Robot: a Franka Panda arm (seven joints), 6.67 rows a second.
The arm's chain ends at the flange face. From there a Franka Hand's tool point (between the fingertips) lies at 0.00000 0.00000 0.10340 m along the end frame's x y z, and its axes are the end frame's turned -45 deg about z.
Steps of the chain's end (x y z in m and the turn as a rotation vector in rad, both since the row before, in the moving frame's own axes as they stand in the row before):
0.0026, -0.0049, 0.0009, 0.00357, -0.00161, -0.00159
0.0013, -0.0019, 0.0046, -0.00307, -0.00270, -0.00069
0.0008, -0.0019, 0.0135, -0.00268, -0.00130, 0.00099
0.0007, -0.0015, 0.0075, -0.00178, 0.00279, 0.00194
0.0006, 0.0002, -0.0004, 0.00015, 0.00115, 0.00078
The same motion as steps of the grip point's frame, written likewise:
0.0054, -0.0020, 0.0009, 0.00366, 0.00139, -0.00159
0.0018, -0.0004, 0.0046, -0.00026, -0.00408, -0.00069
0.0016, -0.0007, 0.0135, -0.00098, -0.00281, 0.00099
0.0016, -0.0002, 0.0075, -0.00323, 0.00071, 0.00194
0.0004, 0.0006, -0.0004, -0.00071, 0.00092, 0.00078

